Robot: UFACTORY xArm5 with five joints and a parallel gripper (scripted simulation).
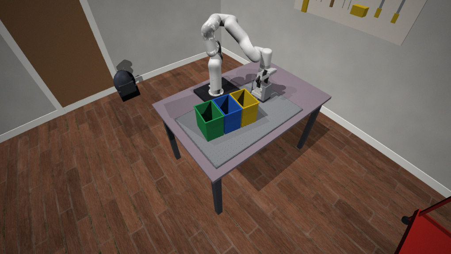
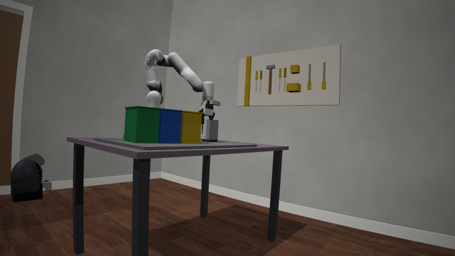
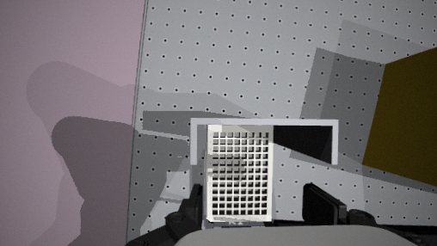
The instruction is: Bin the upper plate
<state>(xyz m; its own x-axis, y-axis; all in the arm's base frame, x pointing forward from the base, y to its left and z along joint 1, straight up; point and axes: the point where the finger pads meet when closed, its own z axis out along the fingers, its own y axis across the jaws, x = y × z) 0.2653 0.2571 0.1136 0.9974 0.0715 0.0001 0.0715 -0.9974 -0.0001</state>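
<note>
The 96-well plate is 9 cm below my hand. The rest, counted from my hand: green bin: 54 cm to the right, 4 cm below, 4 cm ahead; blue bin: 41 cm to the right, 6 cm ahead, 4 cm below; yellow bin: 28 cm to the right, 9 cm ahead, 4 cm below.
</note>
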